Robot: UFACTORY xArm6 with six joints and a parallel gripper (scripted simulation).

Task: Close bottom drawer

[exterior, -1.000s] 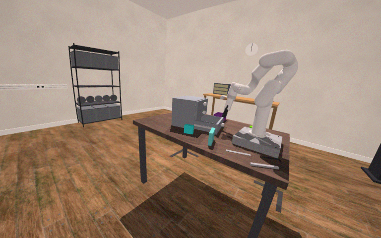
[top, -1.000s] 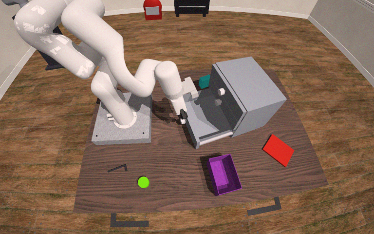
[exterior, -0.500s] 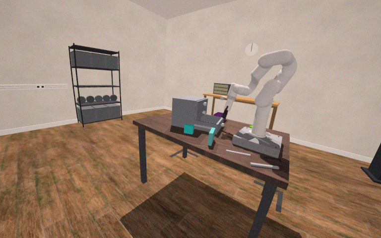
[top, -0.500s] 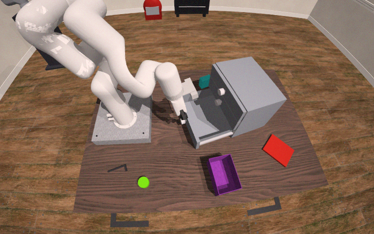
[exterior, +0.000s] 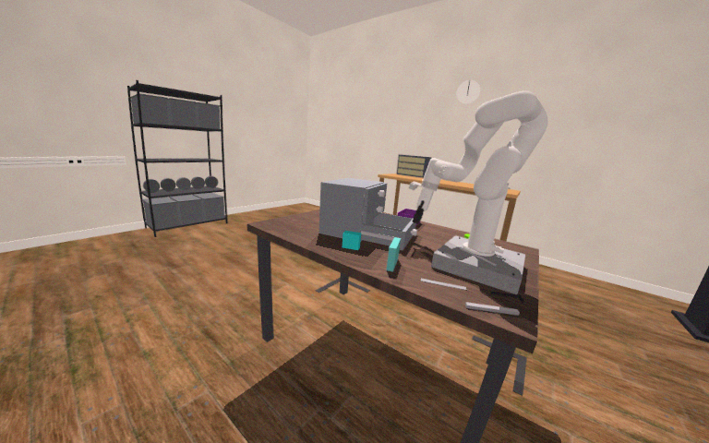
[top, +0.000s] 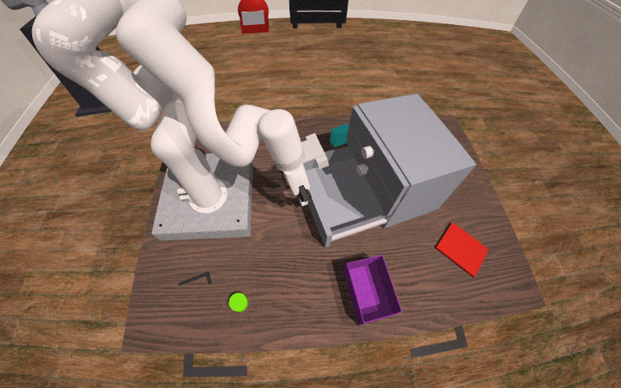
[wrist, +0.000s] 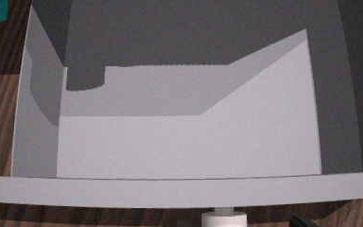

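Now: the bottom drawer 130 mm ahead of my hand, 30 mm to the left of it and 90 mm below it. Also, from my hand: purple bin (160 mm ahead, 290 mm to the right, 100 mm below); teal cube (170 mm ahead, 280 mm to the left, 90 mm below); red flat block (510 mm ahead, 200 mm to the right, 120 mm below).
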